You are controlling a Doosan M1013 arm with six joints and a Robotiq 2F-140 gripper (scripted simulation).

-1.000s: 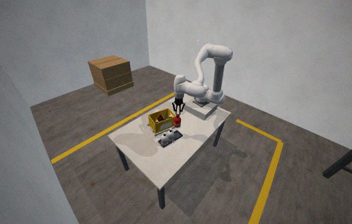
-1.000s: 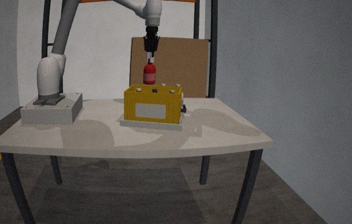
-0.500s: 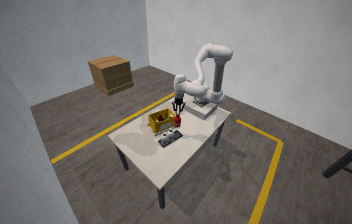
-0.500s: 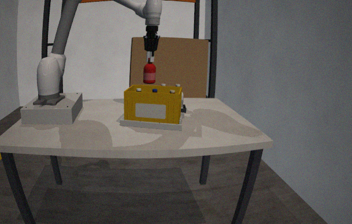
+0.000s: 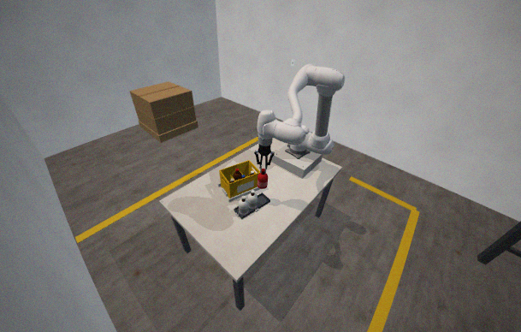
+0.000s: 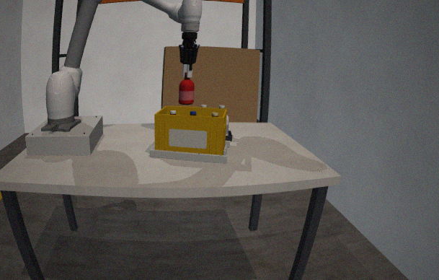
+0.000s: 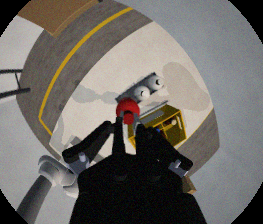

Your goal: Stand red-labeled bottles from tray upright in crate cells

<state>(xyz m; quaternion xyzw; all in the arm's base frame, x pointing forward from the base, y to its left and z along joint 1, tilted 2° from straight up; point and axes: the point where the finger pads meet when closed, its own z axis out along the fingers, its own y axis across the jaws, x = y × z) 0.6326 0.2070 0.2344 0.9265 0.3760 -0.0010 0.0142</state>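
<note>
My hand is 9 cm above the red-labeled bottle. From my hand the other things lie so: crate (4 cm ahead, 23 cm to the right, 25 cm below).
</note>
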